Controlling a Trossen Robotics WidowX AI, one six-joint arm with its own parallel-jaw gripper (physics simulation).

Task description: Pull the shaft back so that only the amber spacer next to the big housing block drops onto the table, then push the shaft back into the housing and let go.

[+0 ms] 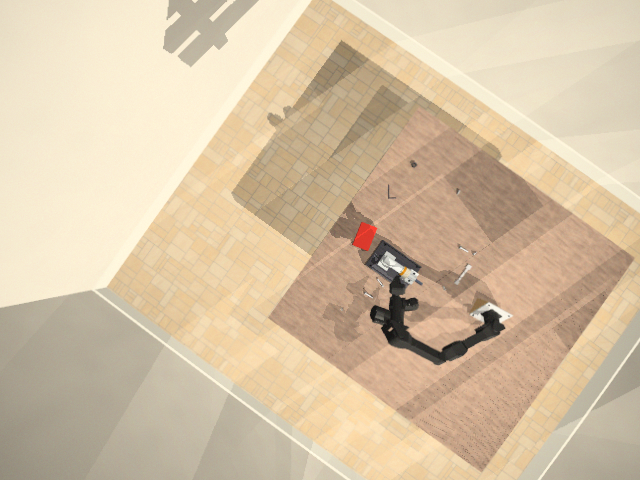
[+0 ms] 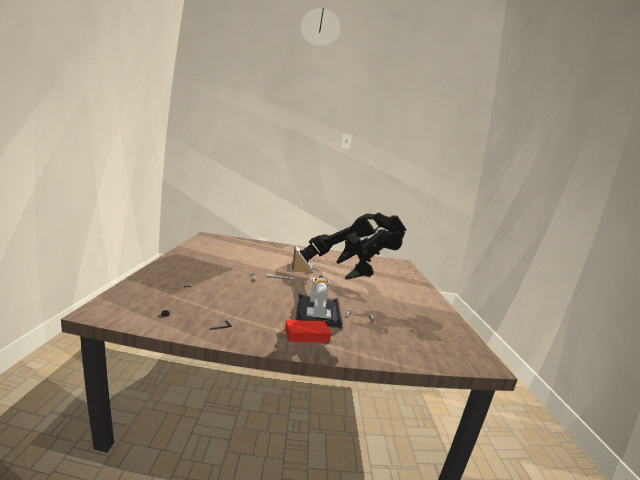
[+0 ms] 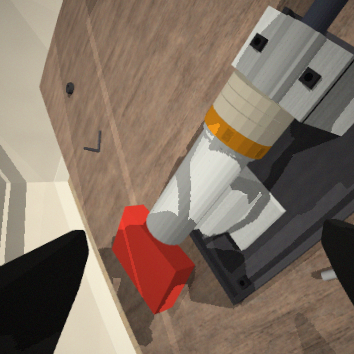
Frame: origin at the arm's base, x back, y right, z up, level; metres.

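Where they show: gripper, fingertip midpoint: point(image 1: 396, 281) point(image 2: 341, 271) point(image 3: 205, 236); arm's base at its link origin: point(image 1: 491, 315) point(image 2: 303, 256).
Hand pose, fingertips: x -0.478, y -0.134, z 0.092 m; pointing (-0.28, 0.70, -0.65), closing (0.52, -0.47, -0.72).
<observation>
Things, the pixels of their centre, and the offset from my fingertips. "spot": a spot on its surface instead. Level surfaces: height alone.
- dark blue shaft at a spot on its surface: point(image 3: 325, 16) point(image 1: 415, 281) spot: dy +0.054, dx +0.089, dz -0.065 m
- amber spacer at the middle of its body: point(image 3: 238, 128) point(image 1: 402, 270) dy +0.059, dx +0.012, dz -0.069 m
- red block at the middle of its body: point(image 3: 147, 255) point(image 2: 307, 331) point(image 1: 364, 236) dy +0.094, dx -0.218, dz -0.133 m
- hex key at the middle of its body: point(image 3: 91, 139) point(image 2: 218, 324) point(image 1: 392, 191) dy +0.355, dx -0.234, dz -0.146 m
- black nut at the middle of its body: point(image 3: 69, 87) point(image 2: 165, 313) point(image 1: 414, 164) dy +0.526, dx -0.222, dz -0.143 m
- wrench at the middle of its body: point(image 1: 462, 274) dy +0.222, dx +0.284, dz -0.145 m
- table at its surface level: dz -0.148 m
A dark blue shaft point(image 3: 325, 16) point(image 1: 419, 282) sticks out of a light grey bolted block point(image 3: 292, 62) point(image 1: 412, 276). Cream spacers point(image 3: 252, 107) fill the space between that block and an amber spacer point(image 3: 235, 139) point(image 1: 403, 270), which sits against the end of a grey cylindrical housing point(image 3: 192, 185) point(image 1: 386, 260) point(image 2: 320, 295). The housing stands on a dark base plate point(image 3: 317, 167) point(image 1: 379, 247) point(image 2: 337, 313). The shaft inside the spacers is hidden. My gripper point(image 3: 205, 236) point(image 1: 405, 293) point(image 2: 343, 269) is open and empty, above and beside the assembly, with its fingers apart from it.
A red block point(image 3: 150, 255) point(image 1: 364, 236) point(image 2: 308, 331) lies at the housing's end of the base plate. A hex key point(image 1: 390, 193) point(image 2: 221, 325), a black nut point(image 1: 413, 163) point(image 2: 164, 313), a wrench point(image 1: 462, 274) and several bolts lie on the table point(image 1: 413, 387) point(image 2: 129, 320).
</observation>
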